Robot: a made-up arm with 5 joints. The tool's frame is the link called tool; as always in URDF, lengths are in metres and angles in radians. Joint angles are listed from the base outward. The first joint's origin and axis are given. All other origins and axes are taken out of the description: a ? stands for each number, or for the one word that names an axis. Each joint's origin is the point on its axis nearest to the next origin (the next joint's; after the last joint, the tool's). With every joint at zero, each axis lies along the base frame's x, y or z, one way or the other. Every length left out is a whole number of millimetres.
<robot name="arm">
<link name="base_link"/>
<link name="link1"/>
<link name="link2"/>
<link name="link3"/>
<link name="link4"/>
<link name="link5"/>
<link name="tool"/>
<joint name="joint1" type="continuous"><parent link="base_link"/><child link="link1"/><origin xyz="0.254 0.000 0.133"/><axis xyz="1 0 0"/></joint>
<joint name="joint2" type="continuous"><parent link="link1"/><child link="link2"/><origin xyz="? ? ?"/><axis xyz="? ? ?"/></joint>
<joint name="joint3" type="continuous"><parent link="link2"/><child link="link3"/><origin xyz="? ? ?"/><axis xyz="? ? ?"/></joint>
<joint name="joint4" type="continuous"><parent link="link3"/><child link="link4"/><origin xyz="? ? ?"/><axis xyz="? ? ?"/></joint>
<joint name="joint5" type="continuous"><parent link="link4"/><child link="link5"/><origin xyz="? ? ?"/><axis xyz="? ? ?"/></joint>
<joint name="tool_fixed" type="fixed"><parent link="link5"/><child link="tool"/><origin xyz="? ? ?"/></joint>
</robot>
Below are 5 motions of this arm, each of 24 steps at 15 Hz.
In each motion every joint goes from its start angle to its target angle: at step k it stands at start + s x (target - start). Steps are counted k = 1, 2, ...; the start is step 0. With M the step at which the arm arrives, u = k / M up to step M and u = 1 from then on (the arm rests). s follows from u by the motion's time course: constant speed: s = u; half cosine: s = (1 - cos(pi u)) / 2; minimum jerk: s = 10 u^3 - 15 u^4 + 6 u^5.
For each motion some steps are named. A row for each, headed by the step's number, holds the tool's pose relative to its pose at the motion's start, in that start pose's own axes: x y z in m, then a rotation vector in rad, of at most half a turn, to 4 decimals.
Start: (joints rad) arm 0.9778 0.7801 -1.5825 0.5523 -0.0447
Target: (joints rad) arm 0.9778 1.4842 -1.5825 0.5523 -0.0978
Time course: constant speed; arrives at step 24
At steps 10, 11, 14, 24:
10: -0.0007 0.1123 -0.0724 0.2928 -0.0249 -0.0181
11: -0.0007 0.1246 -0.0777 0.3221 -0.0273 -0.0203
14: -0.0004 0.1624 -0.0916 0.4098 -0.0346 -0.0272
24: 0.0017 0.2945 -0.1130 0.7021 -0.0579 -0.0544

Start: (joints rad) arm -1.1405 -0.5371 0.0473 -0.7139 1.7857
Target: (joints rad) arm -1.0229 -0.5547 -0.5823 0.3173 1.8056
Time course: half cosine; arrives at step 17
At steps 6, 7, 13, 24:
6: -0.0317 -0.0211 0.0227 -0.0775 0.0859 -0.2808
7: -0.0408 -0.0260 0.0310 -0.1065 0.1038 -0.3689
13: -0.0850 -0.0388 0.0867 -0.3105 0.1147 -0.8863
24: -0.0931 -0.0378 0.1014 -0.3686 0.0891 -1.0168

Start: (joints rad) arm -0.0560 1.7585 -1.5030 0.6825 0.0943
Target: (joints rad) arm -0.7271 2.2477 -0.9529 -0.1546 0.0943
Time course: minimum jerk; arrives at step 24
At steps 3, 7, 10, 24:
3: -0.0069 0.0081 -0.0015 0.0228 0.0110 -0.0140
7: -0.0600 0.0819 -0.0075 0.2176 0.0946 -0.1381
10: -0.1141 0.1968 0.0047 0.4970 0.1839 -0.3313
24: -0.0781 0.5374 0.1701 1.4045 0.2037 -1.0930

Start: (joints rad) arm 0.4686 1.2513 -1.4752 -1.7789 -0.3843
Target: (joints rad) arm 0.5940 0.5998 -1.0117 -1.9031 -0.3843
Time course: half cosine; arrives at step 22
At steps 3, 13, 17, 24:
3: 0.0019 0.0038 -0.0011 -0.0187 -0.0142 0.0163
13: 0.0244 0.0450 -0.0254 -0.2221 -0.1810 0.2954
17: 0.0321 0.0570 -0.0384 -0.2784 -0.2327 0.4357
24: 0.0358 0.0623 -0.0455 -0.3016 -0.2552 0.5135

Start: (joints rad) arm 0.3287 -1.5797 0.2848 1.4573 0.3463
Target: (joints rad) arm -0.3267 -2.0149 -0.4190 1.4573 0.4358
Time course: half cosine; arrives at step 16
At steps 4, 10, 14, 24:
4: 0.0581 0.0014 0.0119 0.0306 -0.1915 -0.0294
10: 0.2387 -0.0108 0.1508 0.1512 -0.8981 -0.1471
14: 0.2853 -0.0295 0.2593 0.2195 -1.2414 -0.2164
24: 0.2888 -0.0329 0.2755 0.2298 -1.2891 -0.2270

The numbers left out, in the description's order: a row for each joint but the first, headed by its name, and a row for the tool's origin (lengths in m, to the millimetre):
joint2: xyz 0.000 -0.106 -0.018, axis 0 1 0
joint3: xyz 0.171 0.000 -0.034, axis 0 0 -1
joint4: xyz -0.082 -0.125 0.000, axis -1 0 0
joint5: xyz 0.000 -0.062 -0.075, axis 0 1 0
tool: xyz -0.052 0.000 -0.081

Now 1 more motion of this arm.
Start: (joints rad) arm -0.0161 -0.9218 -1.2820 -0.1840 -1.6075
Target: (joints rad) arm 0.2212 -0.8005 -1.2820 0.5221 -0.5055
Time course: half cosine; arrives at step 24
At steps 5, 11, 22, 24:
5: -0.0110 -0.0066 0.0113 -0.0188 0.1003 0.0563
11: -0.0394 -0.0288 0.0537 -0.1265 0.4272 0.2187
22: -0.0584 -0.0504 0.1394 -0.4471 0.9705 0.3889
24: -0.0584 -0.0505 0.1422 -0.4596 0.9871 0.3916

